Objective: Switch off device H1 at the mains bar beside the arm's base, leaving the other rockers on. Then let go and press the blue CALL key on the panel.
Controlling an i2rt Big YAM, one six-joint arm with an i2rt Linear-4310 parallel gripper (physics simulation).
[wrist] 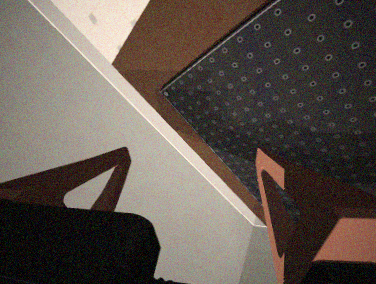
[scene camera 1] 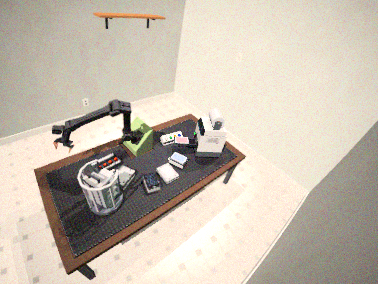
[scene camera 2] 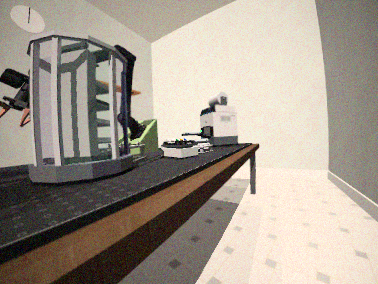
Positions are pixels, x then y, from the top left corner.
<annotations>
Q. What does my gripper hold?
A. Nothing.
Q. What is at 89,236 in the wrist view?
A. My gripper.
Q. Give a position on a carousel rack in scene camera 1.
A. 103,200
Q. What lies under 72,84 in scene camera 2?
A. A carousel rack.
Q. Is my gripper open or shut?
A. Open.
</annotations>
